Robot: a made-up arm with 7 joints.
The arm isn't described. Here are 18 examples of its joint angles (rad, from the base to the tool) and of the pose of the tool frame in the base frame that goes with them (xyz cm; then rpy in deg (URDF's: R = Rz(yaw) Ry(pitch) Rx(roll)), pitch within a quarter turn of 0, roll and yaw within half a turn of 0).
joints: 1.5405 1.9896 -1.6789 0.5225 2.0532 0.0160 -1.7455
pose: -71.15 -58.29 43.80 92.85 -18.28 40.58
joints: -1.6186 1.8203 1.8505 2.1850 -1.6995 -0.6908 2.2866
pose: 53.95 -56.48 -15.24 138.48 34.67 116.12
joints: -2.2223 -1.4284 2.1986 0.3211 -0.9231 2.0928 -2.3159
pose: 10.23 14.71 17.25 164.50 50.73 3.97
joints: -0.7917 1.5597 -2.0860 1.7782 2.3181 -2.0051 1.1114
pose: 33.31 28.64 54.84 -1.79 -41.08 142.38
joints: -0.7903 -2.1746 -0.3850 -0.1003 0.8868 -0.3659 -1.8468
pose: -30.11 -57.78 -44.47 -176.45 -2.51 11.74
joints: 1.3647 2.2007 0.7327 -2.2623 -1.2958 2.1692 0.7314
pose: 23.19 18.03 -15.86 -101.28 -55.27 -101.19
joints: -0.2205 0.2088 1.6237 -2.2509 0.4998 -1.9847 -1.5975
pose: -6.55 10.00 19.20 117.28 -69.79 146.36
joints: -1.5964 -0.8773 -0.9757 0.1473 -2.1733 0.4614 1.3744
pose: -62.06 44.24 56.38 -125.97 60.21 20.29
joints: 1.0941 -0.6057 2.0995 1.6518 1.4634 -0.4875 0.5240
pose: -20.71 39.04 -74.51 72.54 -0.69 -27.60
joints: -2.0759 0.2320 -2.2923 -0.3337 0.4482 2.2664 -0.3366
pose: 2.40 -33.71 38.49 -16.46 -14.26 94.56
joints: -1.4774 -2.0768 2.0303 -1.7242 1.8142 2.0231 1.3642
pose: 38.97 -20.81 -75.45 -147.60 -33.76 158.39
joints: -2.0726 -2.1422 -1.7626 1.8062 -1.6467 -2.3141 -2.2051
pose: 13.69 35.10 -9.76 -171.29 -52.81 130.05
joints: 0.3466 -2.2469 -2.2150 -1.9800 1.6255 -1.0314 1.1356
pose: -53.55 -28.41 -26.10 18.88 38.46 -69.18
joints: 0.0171 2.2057 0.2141 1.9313 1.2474 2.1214 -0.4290
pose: -45.16 -77.61 36.23 84.22 69.09 14.34
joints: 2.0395 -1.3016 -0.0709 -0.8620 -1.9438 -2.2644 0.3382
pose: 54.67 24.19 -14.35 32.45 -38.45 97.22
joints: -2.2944 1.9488 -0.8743 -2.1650 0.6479 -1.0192 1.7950
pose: -33.42 -6.38 28.53 -123.93 -21.17 100.24
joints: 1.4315 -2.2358 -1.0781 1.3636 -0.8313 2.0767 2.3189
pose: 24.03 2.63 8.56 28.81 25.02 -116.12
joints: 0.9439 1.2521 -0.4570 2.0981 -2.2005 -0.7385 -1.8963
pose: 11.08 -60.23 21.70 -140.33 48.45 72.63
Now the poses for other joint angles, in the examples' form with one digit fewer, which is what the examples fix.
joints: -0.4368 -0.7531 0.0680 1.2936 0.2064 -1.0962 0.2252
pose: -43.8 11.0 38.3 -112.3 40.8 -126.4
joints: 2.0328 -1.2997 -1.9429 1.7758 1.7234 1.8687 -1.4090
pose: -1.2 -29.2 -81.8 109.2 -64.2 -158.2
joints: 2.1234 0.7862 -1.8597 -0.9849 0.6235 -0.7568 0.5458
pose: 5.9 42.2 26.2 147.1 21.3 -34.0
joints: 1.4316 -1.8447 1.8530 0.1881 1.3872 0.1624 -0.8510
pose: -75.4 -19.5 -40.4 -57.5 6.4 15.0
